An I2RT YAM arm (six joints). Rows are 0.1 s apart.
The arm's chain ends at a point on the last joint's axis. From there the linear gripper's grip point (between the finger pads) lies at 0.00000 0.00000 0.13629 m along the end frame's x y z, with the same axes.
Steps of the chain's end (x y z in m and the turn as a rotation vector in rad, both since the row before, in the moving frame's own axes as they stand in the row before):
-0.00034 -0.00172 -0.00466 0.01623 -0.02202 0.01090
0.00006 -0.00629 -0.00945 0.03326 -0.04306 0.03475
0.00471 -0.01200 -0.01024 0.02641 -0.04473 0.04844
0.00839 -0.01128 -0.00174 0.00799 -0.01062 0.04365
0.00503 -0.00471 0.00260 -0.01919 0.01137 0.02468
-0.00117 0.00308 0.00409 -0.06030 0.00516 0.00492
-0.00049 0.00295 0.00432 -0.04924 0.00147 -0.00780
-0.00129 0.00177 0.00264 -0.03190 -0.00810 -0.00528
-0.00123 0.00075 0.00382 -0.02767 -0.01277 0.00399
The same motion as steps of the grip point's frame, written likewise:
-0.00333 -0.00395 -0.00471 0.01623 -0.02202 0.01090
-0.00573 -0.01092 -0.00965 0.03326 -0.04306 0.03475
-0.00129 -0.01574 -0.01042 0.02641 -0.04473 0.04844
0.00697 -0.01240 -0.00175 0.00799 -0.01062 0.04365
0.00655 -0.00208 0.00257 -0.01919 0.01137 0.02468
-0.00049 0.01129 0.00384 -0.06030 0.00516 0.00492
-0.00026 0.00966 0.00415 -0.04924 0.00147 -0.00780
-0.00238 0.00612 0.00257 -0.03190 -0.00810 -0.00528
-0.00298 0.00452 0.00376 -0.02767 -0.01277 0.00399

